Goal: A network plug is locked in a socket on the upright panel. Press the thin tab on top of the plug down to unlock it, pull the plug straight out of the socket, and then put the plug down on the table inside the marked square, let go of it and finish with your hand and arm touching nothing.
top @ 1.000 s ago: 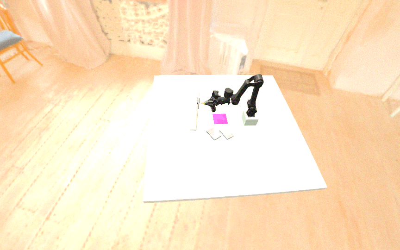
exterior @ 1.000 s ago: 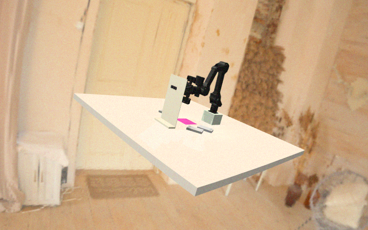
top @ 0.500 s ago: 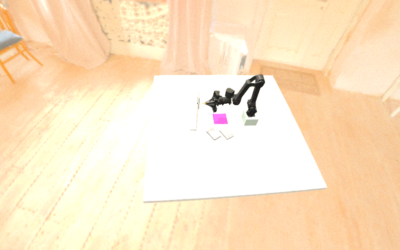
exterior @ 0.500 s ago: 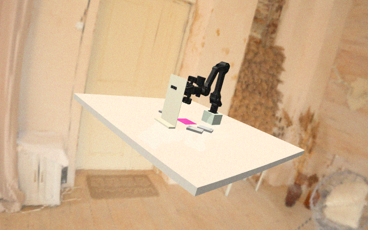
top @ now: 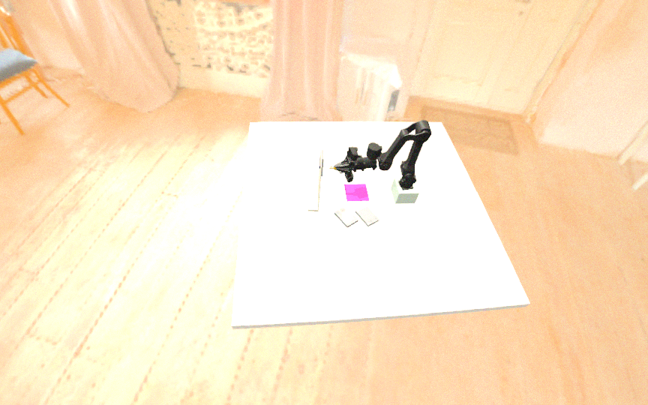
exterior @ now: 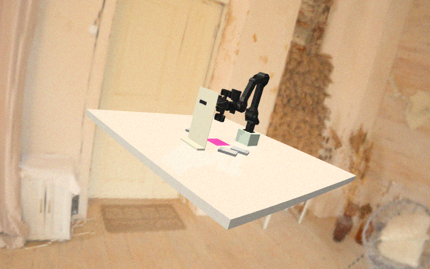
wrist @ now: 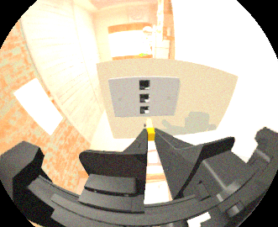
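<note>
Right now the magenta marked square is 160 mm behind my gripper tip, 20 mm to the right of it and 240 mm below it. Also, from my gripper tip: upright panel 60 mm ahead, 30 mm to the right, 90 mm below; then plug 10 mm ahead.
</note>
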